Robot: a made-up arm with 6 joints. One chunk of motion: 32 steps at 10 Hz.
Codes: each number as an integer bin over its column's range. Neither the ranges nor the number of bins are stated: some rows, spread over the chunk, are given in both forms.
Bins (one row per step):
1: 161 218 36 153 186 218
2: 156 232 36 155 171 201
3: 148 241 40 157 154 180
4: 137 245 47 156 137 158
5: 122 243 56 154 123 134
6: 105 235 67 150 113 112
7: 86 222 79 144 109 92
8: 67 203 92 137 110 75
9: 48 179 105 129 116 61
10: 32 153 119 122 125 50
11: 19 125 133 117 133 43
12: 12 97 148 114 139 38
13: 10 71 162 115 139 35
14: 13 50 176 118 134 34
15: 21 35 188 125 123 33
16: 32 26 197 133 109 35
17: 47 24 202 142 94 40
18: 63 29 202 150 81 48
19: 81 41 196 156 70 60
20: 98 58 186 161 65 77
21: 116 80 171 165 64 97
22: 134 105 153 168 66 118
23: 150 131 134 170 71 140
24: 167 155 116 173 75 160
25: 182 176 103 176 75 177
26: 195 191 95 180 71 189
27: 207 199 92 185 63 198
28: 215 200 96 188 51 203
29: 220 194 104 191 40 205
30: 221 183 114 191 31 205
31: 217 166 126 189 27 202
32: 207 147 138 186 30 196
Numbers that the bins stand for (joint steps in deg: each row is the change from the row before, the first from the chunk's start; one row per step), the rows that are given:
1: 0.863 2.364 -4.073 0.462 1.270 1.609
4: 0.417 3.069 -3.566 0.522 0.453 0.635
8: -0.885 1.972 -1.494 0.141 0.003 -0.712
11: -1.777 -0.065 0.393 -0.261 0.387 -1.232
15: -1.740 -2.416 2.925 -0.100 0.220 -1.394
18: -0.959 -2.573 3.570 0.402 -0.480 -1.151
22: 0.361 -0.588 1.314 0.763 -0.730 -0.014
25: 1.253 1.267 -0.988 0.924 -0.580 0.944
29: 1.959 1.737 -0.942 1.225 -1.163 1.398
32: 1.718 0.509 0.623 1.125 -1.330 1.252
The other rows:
2: 0.770 2.729 -4.073 0.502 1.020 1.333
3: 0.621 2.964 -3.888 0.542 0.737 0.992
5: 0.138 3.017 -3.152 0.482 0.220 0.246
6: -0.178 2.808 -2.645 0.402 0.053 -0.112
7: -0.531 2.468 -2.093 0.281 -0.013 -0.436
9: -1.238 1.345 -0.896 -0.020 0.103 -0.940
10: -1.535 0.666 -0.251 -0.160 0.253 -1.118
12: -1.907 -0.797 1.084 -0.321 0.487 -1.313
13: -1.944 -1.476 1.728 -0.301 0.487 -1.362
14: -1.888 -2.024 2.373 -0.241 0.403 -1.378
16: -1.535 -2.651 3.340 0.060 -0.013 -1.362
17: -1.256 -2.703 3.570 0.241 -0.263 -1.281
19: -0.624 -2.259 3.294 0.522 -0.663 -0.956
20: -0.308 -1.815 2.833 0.623 -0.747 -0.680
21: 0.026 -1.241 2.143 0.703 -0.763 -0.355
23: 0.658 0.091 0.439 0.803 -0.647 0.343
24: 0.974 0.718 -0.389 0.864 -0.580 0.668
26: 1.495 1.658 -1.356 1.004 -0.647 1.138
27: 1.718 1.867 -1.494 1.105 -0.780 1.285
28: 1.866 1.894 -1.310 1.165 -0.980 1.366
30: 1.978 1.450 -0.482 1.225 -1.313 1.398
31: 1.904 1.006 0.071 1.185 -1.380 1.350

